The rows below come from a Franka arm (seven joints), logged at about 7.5 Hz.
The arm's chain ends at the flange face. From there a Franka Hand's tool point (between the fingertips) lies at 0.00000 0.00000 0.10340 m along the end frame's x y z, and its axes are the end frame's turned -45 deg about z.
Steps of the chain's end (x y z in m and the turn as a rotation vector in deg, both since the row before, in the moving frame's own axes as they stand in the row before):
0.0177 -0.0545 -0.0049 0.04 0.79 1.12
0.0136 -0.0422 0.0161 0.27 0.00 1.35
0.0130 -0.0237 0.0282 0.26 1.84 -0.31
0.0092 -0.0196 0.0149 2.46 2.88 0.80
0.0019 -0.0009 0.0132 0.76 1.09 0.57
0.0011 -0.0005 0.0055 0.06 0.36 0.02
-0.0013 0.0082 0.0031 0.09 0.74 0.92
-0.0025 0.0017 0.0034 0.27 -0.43 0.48
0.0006 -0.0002 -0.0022 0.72 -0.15 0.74
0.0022 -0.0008 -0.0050 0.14 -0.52 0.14
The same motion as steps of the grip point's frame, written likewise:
0.0521 -0.0251 -0.0049 -0.53 0.59 1.12
0.0398 -0.0206 0.0161 0.19 0.19 1.35
0.0286 -0.0056 0.0281 -1.12 1.48 -0.31
0.0272 -0.0068 0.0147 -0.30 3.78 0.80
0.0043 0.0011 0.0132 -0.23 1.31 0.57
0.0017 0.0008 0.0055 -0.21 0.30 0.02
-0.0057 0.0057 0.0031 -0.46 0.59 0.92
-0.0032 -0.0015 0.0034 0.49 -0.11 0.48
0.0013 -0.0008 -0.0022 0.62 0.40 0.74
0.0016 0.0001 -0.0050 0.47 -0.27 0.14

